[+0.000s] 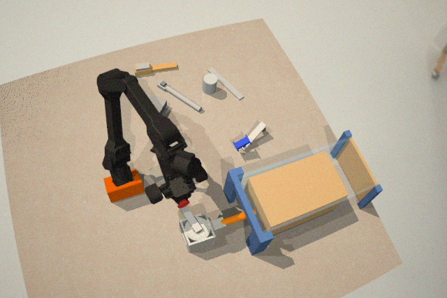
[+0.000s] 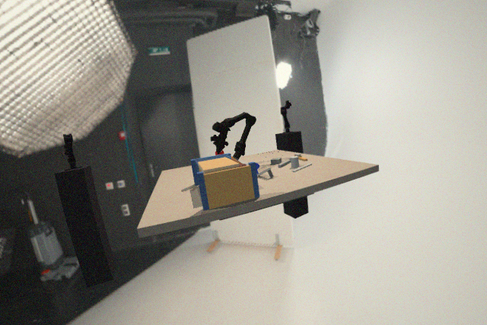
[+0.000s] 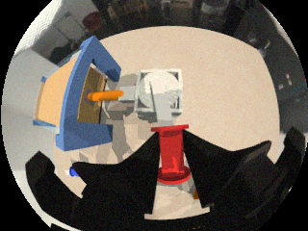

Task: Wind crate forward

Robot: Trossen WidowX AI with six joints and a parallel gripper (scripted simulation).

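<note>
My gripper tip is now 10 mm past the hand winch, 90 mm to the left of it and 110 mm above it. The rest, counted from my gripper tip: blue steel frame (170 mm ahead, 100 mm to the right, 40 mm below); red-knobbed winch handle (20 mm to the right, 40 mm below); red knob (20 mm to the left, 10 mm below).
</note>
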